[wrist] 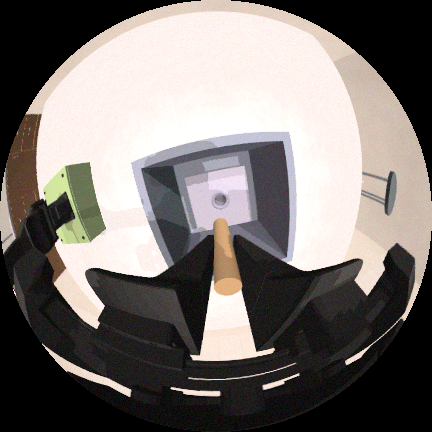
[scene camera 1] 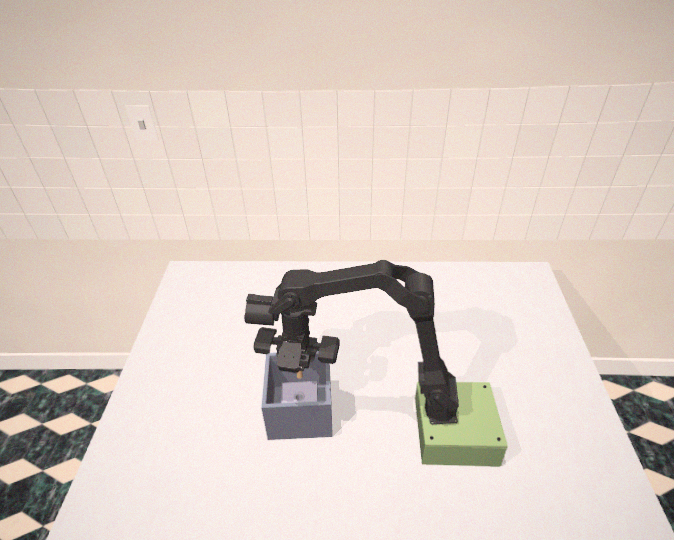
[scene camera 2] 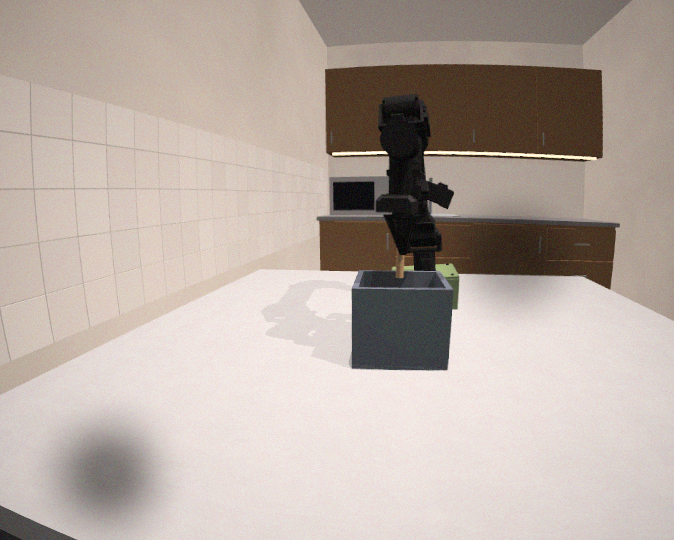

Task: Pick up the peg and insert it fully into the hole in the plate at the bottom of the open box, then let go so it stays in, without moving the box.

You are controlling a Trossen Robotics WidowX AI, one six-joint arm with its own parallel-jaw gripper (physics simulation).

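Frame: origin at the arm's base, x ahead, y left, z up, level; centimetres.
Seen in the pictures: gripper, fingertip midpoint: (wrist: 223, 240) (scene camera 2: 403, 254); arm's base, origin of the base link: (wrist: 65, 207) (scene camera 1: 441, 412).
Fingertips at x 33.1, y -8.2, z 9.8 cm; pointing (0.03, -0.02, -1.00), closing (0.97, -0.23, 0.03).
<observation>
Offsets run from my fingertips to a thing's top centre. "pt": to the spot under its first point. Level surfaces: height alone.
An orange-tan round peg @(dx -0.1, dy -0.5, dz +3.9 cm) (scene camera 1: 299, 374) (scene camera 2: 400, 266) (wrist: 226, 257) is held roughly upright between the fingers. My gripper (wrist: 223, 240) is shut on it, above the box; in scene camera 2 the peg's lower end is at about the height of the box's rim. The open grey-blue box @(dx +0.7, dy -0.4, dz -4.2 cm) (scene camera 1: 298, 420) (scene camera 2: 400, 329) (wrist: 270, 185) stands upright on the table. At its bottom lies a pale plate @(dx +0.7, dy -0.4, dz -11.9 cm) (scene camera 1: 311, 389) (wrist: 205, 185) with a round hole @(pt dx +0.7, dy -1.3, dz -13.3 cm) (scene camera 1: 299, 396) (wrist: 220, 200). In the wrist view the peg's far end shows just below the hole. The fingertips are mostly hidden in scene camera 1.
The arm's green base block (scene camera 1: 478, 416) (scene camera 2: 453, 284) (wrist: 77, 200) stands on the white table @(dz -18.0 cm) (scene camera 1: 371, 483) (scene camera 2: 337, 450) (wrist: 200, 75), to the right of the box in scene camera 1. The box's four walls rise around the plate. A tiled wall (scene camera 1: 315, 168) stands behind the table.
</observation>
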